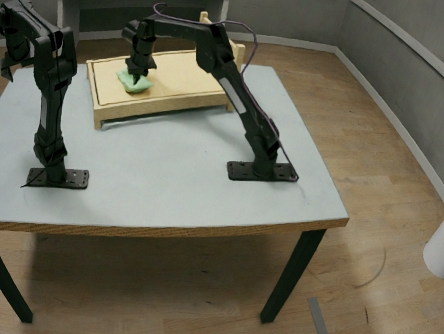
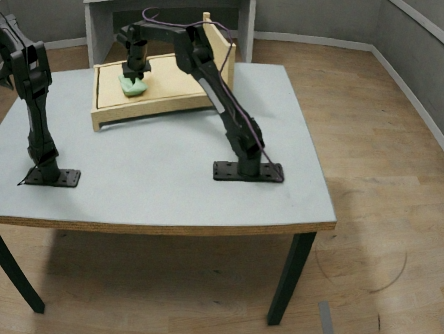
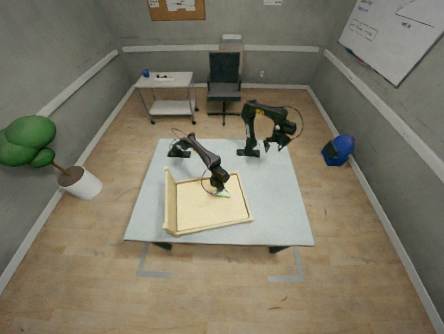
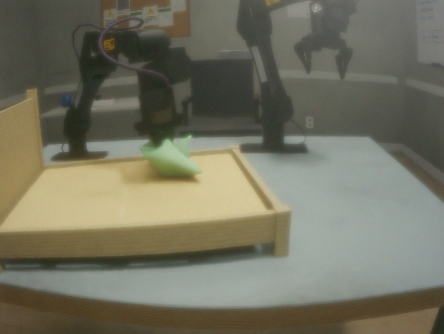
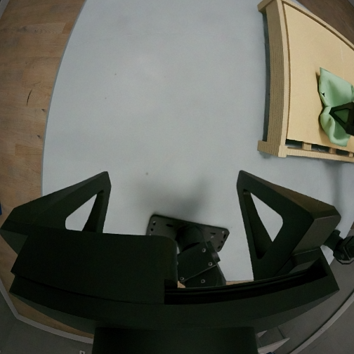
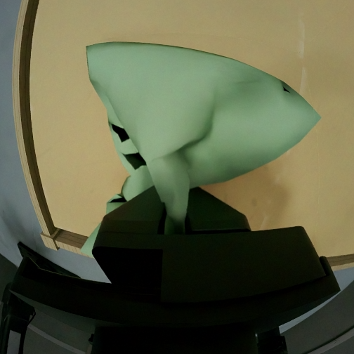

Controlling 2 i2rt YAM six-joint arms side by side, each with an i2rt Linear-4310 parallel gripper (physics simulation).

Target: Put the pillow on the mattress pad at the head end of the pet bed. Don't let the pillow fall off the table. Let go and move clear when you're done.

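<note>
The pale green pillow (image 1: 140,86) (image 2: 133,89) (image 3: 223,194) (image 4: 170,161) (image 5: 335,92) (image 6: 190,110) is bunched up over the tan mattress pad (image 1: 185,75) (image 3: 200,210) (image 4: 100,195), near the foot end and the long side nearest the arms' bases. I cannot tell whether its underside touches the pad. My right gripper (image 6: 174,177) (image 4: 162,142) is shut on a fold of the pillow, pointing down; its fingertips are partly hidden by cloth. My left gripper (image 5: 173,177) (image 4: 324,75) (image 3: 273,147) is open and empty, high above the table, away from the bed.
The tall headboard (image 2: 222,52) (image 3: 170,202) (image 4: 15,145) stands at the bed's far end from the pillow. A low wooden rim (image 4: 150,236) runs around the pad. The bed stands on the pale blue table (image 1: 150,165) (image 3: 280,215). A purple cable (image 4: 107,52) loops around my right arm.
</note>
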